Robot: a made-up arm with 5 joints.
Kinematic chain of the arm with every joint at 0, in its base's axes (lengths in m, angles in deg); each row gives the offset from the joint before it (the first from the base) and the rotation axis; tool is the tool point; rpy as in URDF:
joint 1: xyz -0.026 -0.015 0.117 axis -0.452 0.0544 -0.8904
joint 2: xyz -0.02 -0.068 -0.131 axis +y
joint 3: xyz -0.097 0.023 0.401 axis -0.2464 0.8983 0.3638
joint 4: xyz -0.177 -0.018 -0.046 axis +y
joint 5: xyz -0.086 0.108 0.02 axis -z
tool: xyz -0.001 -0.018 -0.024 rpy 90 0 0
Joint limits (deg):
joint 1: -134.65..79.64
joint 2: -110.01..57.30
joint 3: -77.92..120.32
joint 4: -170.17..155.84
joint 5: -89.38..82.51
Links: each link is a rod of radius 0.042 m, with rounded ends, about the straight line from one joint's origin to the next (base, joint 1, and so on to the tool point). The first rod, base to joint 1, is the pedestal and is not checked.
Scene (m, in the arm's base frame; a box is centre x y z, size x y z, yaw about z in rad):
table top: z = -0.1
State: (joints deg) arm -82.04 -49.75 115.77 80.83 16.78
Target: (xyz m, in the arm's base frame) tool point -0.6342 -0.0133 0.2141
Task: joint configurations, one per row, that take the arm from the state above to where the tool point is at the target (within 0.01 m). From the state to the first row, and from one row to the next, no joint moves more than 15 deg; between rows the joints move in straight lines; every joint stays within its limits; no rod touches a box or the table.
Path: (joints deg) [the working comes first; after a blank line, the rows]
Joints at the target: -1.75 -62.28 106.63 63.79 20.18
Straight joint move there: clear.

1: -68.66 -51.84 114.25 77.99 17.35
2: -55.28 -53.93 112.72 75.15 17.91
3: -41.89 -56.02 111.20 72.31 18.48
4: -28.51 -58.10 109.67 69.47 19.04
5: -15.13 -60.19 108.15 66.63 19.61
6: -1.75 -62.28 106.63 63.79 20.18

